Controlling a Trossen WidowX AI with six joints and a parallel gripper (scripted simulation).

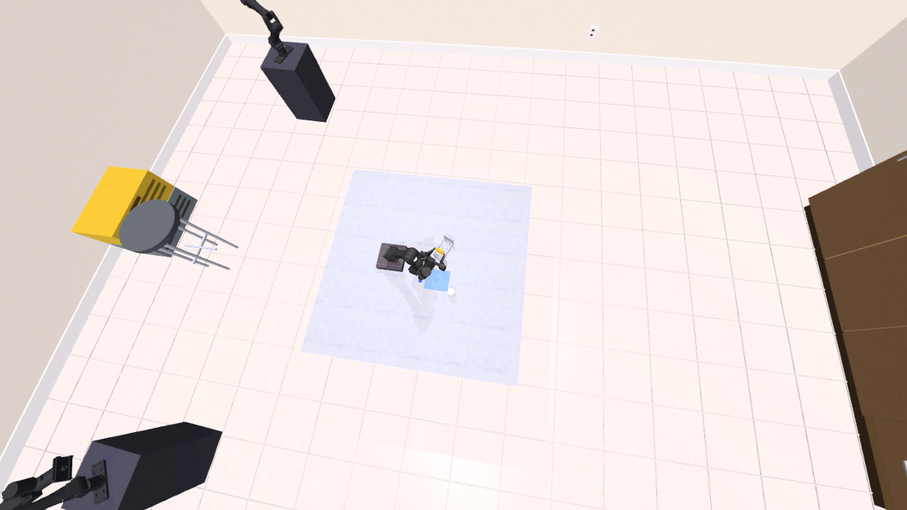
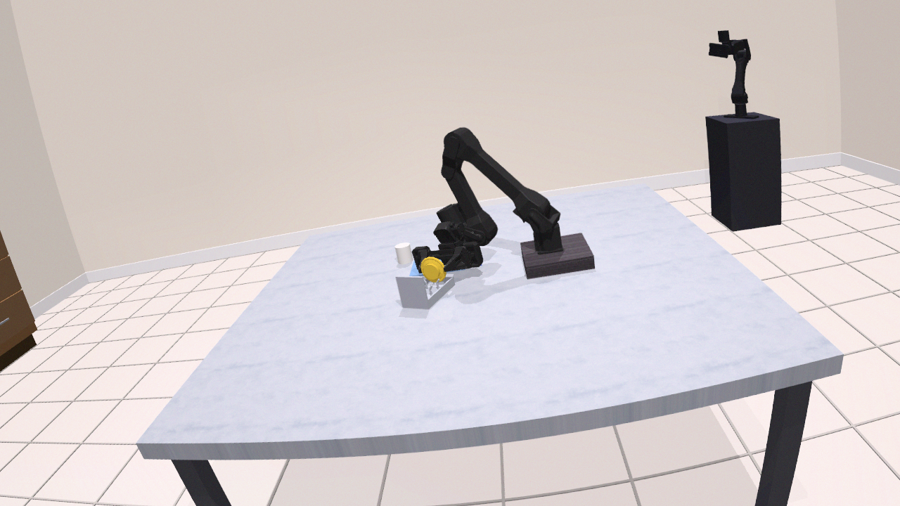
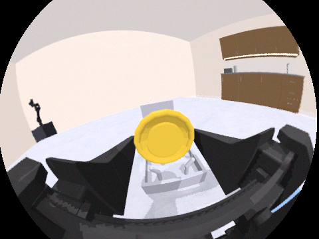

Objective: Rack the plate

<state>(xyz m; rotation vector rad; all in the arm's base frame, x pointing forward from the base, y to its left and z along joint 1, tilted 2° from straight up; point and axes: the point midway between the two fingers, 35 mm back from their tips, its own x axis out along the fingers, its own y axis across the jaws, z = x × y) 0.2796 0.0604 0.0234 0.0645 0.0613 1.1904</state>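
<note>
The yellow plate is 10 mm to the right of my gripper tip. Also, from my gripper tip: grey dish rack: 10 mm ahead, 30 mm to the left, 30 mm below; blue object: 100 mm behind, 180 mm to the right, 50 mm below; white cup: 120 mm ahead, 250 mm to the right, 30 mm below.
</note>
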